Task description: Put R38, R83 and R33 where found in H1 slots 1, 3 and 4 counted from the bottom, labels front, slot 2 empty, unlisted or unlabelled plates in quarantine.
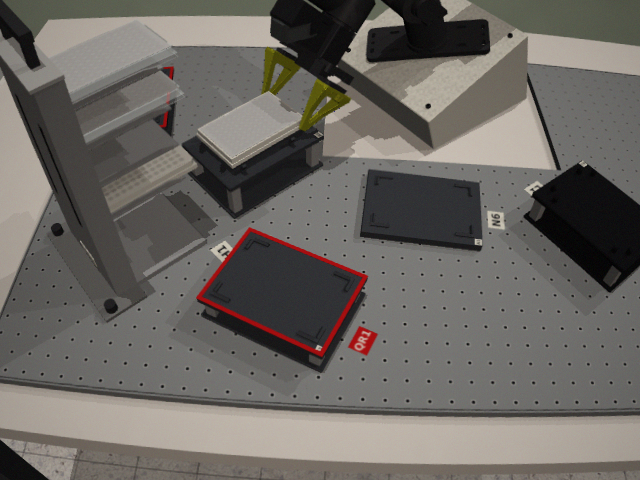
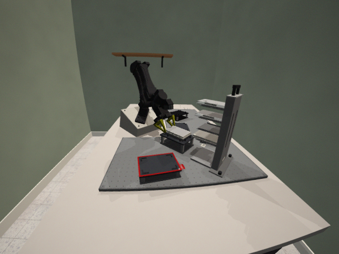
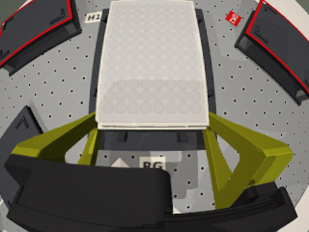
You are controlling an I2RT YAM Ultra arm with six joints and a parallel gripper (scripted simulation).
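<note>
Right now my hand is 40 mm to the left of the black regrip nest RG, 40 mm short of it and 20 mm above it. The rest, counted from my hand: RG label: 80 mm below, 30 mm to the left, 30 mm behind; then red-framed nest QR2: 260 mm to the right, 60 mm behind, 40 mm below; then flat nest N6: 210 mm to the left, 100 mm ahead, 70 mm below.
</note>
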